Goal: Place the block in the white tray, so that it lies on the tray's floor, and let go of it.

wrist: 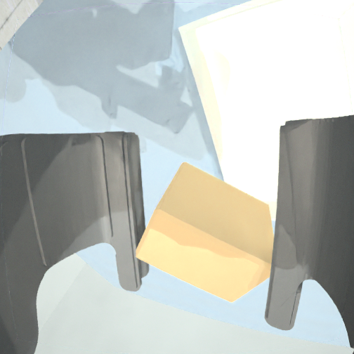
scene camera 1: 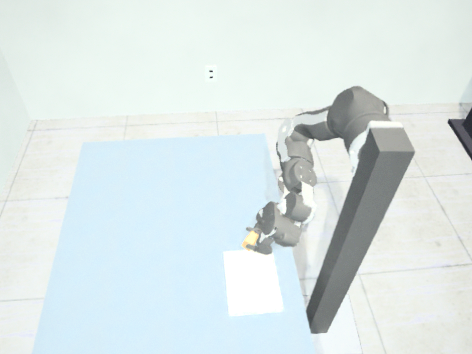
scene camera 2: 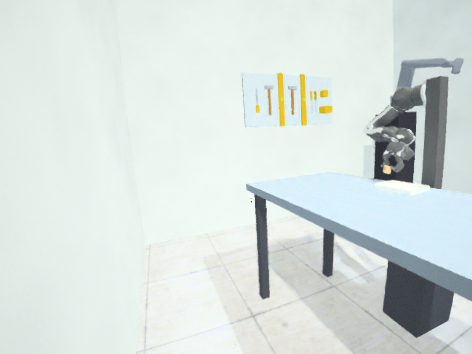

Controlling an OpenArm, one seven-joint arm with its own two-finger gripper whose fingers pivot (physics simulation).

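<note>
The orange-yellow block (scene camera 1: 250, 240) (scene camera 2: 387, 170) (wrist: 210, 230) is held between the two dark fingers of my gripper (scene camera 1: 253, 239) (scene camera 2: 389, 167) (wrist: 204, 215), which is shut on it. The block sits turned and tilted between the fingers. Block and gripper hang above the table, in the air. The white tray (scene camera 1: 226, 285) (scene camera 2: 405, 188) (wrist: 201, 90) lies on the table; in scene camera 1 the block shows just beyond the tray's far edge. In the wrist view the tray is at the upper right, partly hidden by the right finger and the block.
The light blue table (scene camera 1: 150, 225) (scene camera 2: 350, 200) carries the tray near its right edge in scene camera 1. A dark upright post (scene camera 1: 357, 225) (scene camera 2: 435, 135) holds the arm, to the right of the tray. A tool board (scene camera 2: 255, 117) hangs on the wall behind the table.
</note>
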